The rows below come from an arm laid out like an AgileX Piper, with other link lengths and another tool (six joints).
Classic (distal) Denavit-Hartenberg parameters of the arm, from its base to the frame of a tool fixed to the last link. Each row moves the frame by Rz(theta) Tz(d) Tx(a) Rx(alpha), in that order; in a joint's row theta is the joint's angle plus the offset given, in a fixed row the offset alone. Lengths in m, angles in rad.
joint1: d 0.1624; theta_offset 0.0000; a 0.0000; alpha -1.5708
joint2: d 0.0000; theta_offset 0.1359; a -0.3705; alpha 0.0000
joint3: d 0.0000; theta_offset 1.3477; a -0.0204; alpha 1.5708
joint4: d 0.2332; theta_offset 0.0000; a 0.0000; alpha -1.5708
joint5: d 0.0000; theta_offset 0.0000; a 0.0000; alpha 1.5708
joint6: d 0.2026; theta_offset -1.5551; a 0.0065; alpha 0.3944
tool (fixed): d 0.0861; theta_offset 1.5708; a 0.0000; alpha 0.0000
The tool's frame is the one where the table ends.
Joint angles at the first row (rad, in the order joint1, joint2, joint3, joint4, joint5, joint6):
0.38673, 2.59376, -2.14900, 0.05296, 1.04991, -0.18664
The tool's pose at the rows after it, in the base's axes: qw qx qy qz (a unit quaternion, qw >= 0); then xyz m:
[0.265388 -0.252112 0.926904 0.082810 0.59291 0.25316 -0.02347]
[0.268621 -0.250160 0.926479 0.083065 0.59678 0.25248 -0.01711]
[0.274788 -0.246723 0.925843 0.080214 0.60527 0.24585 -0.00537]
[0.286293 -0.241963 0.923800 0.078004 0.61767 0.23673 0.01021]
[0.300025 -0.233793 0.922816 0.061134 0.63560 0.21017 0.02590]
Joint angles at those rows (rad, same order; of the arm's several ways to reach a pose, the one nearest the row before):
0.38673, 2.59377, -2.15302, 0.05101, 1.05377, -0.18573
0.38319, 2.59376, -2.17870, 0.05132, 1.07288, -0.18462
0.37042, 2.59289, -2.22393, 0.04586, 1.10741, -0.18557
0.35124, 2.59198, -2.28068, 0.04276, 1.14247, -0.19172
0.31517, 2.59217, -2.33948, 0.01333, 1.17658, -0.19480

